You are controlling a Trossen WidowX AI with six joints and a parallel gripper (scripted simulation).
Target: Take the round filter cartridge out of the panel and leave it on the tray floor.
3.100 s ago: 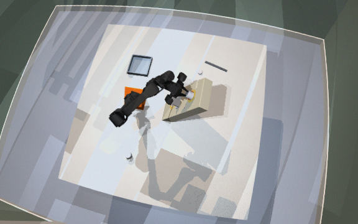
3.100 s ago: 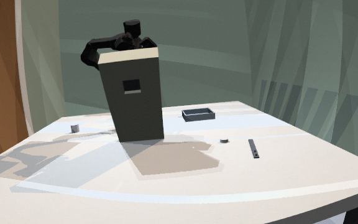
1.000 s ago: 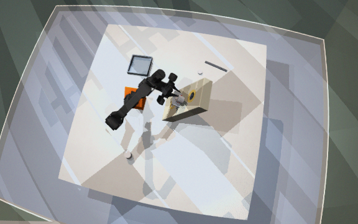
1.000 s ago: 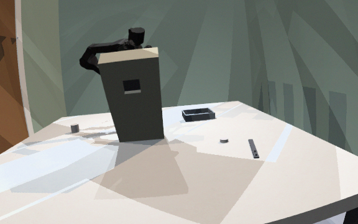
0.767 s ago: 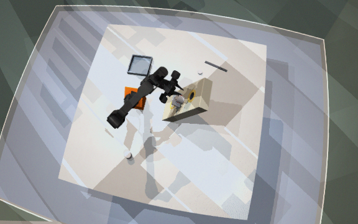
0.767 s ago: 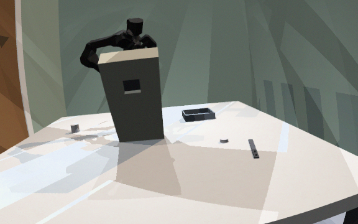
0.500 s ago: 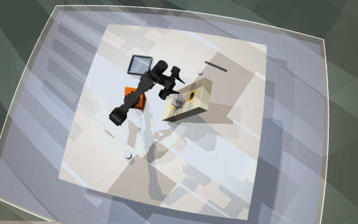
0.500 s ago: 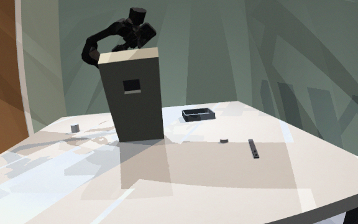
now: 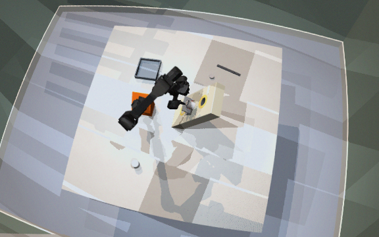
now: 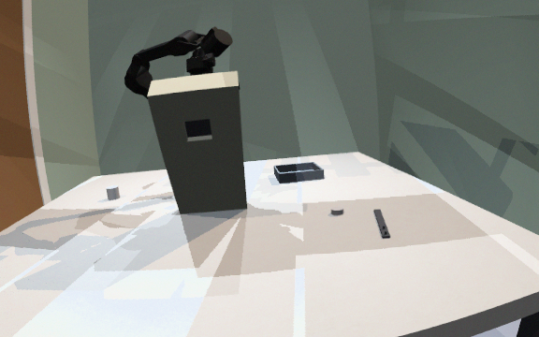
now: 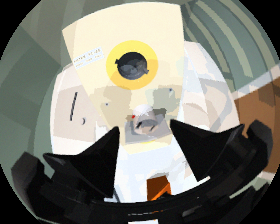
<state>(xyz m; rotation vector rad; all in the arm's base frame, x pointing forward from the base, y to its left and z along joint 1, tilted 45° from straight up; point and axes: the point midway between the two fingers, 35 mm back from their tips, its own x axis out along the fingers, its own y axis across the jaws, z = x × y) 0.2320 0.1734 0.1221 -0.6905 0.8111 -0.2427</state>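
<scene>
Right now my gripper tip is 1 cm short of the round pale filter cartridge and 6 cm above it. Also, from my gripper tip: small grey cylinder: 20 cm behind, 40 cm to the right, 24 cm below; then beige service panel: 6 cm ahead, 1 cm to the left, 8 cm below; then dark-rimmed tray: 37 cm behind, 23 cm to the left, 25 cm below.
</scene>
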